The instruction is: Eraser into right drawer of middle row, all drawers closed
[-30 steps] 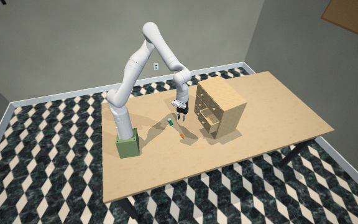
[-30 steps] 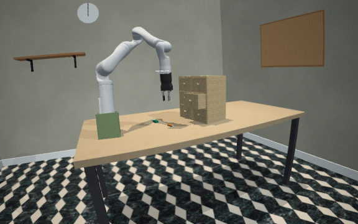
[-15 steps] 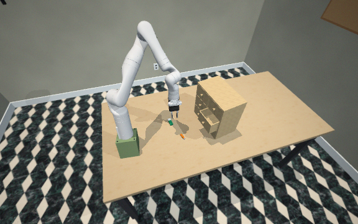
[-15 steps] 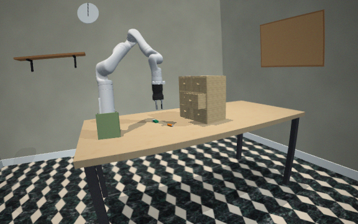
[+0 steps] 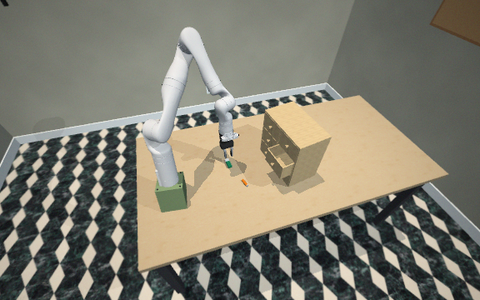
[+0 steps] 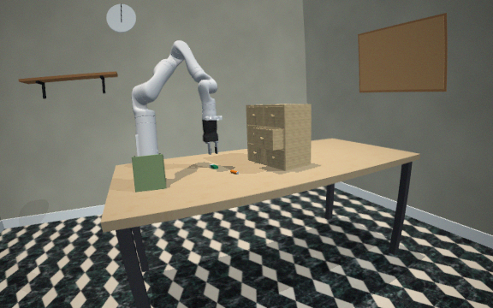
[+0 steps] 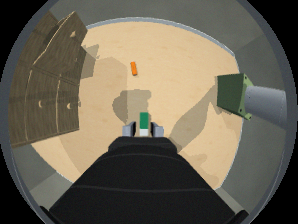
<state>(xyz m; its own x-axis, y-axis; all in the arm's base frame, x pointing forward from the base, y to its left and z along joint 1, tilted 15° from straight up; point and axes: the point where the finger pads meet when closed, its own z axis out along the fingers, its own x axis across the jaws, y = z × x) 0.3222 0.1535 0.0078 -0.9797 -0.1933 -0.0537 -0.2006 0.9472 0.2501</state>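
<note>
The green eraser lies 10 mm to the left of my hand and 80 mm below it. From my hand the other things lie so: small orange object 70 mm ahead, 150 mm to the right, 80 mm below.
</note>
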